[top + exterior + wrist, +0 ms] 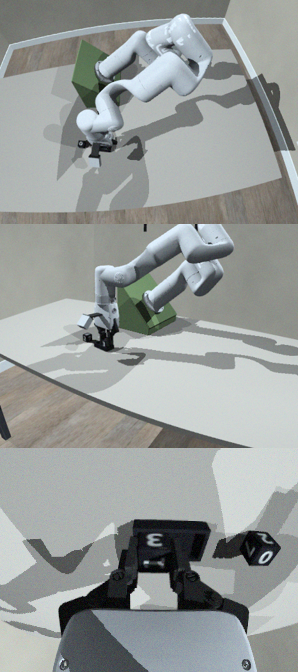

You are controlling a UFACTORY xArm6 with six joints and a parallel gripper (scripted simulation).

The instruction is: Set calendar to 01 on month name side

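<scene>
The black tray is 2 cm to the right of my hand and 3 cm below it. The rest, counted from my hand: black cube 1 cm behind, 12 cm to the right, 2 cm below.
</scene>
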